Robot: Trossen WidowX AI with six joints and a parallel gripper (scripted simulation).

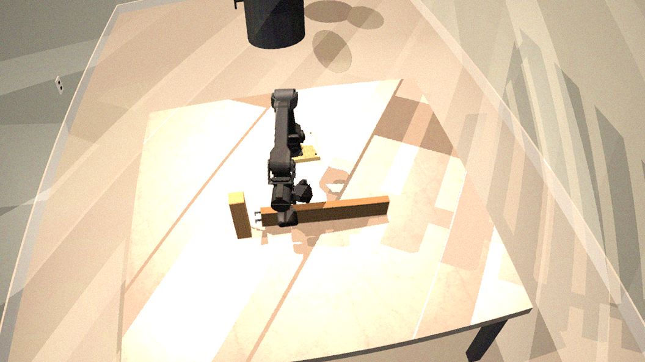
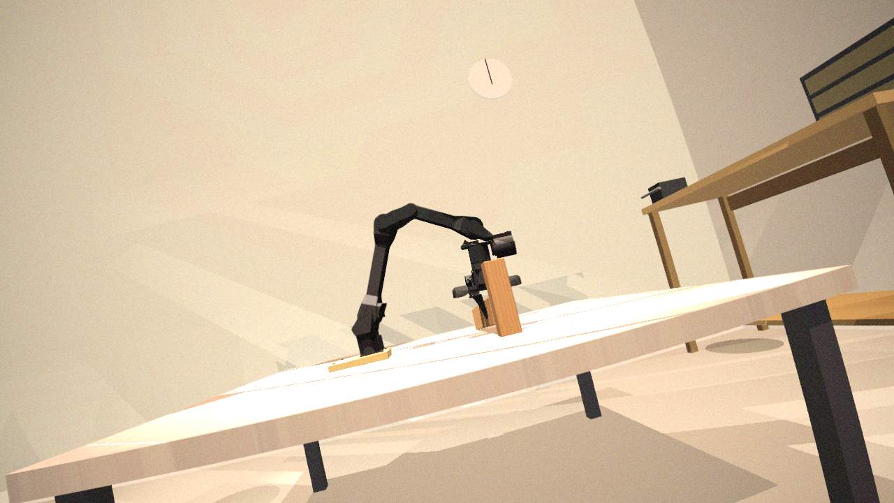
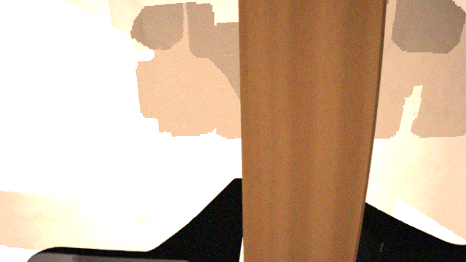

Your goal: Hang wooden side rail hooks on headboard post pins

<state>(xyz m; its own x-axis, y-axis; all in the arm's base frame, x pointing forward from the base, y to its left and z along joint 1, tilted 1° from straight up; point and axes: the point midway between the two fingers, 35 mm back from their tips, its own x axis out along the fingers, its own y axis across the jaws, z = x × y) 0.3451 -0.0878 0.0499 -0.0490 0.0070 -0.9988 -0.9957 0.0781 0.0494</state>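
Right now my gripper tip is 15 cm to the left of the headboard post and 4 cm below it.
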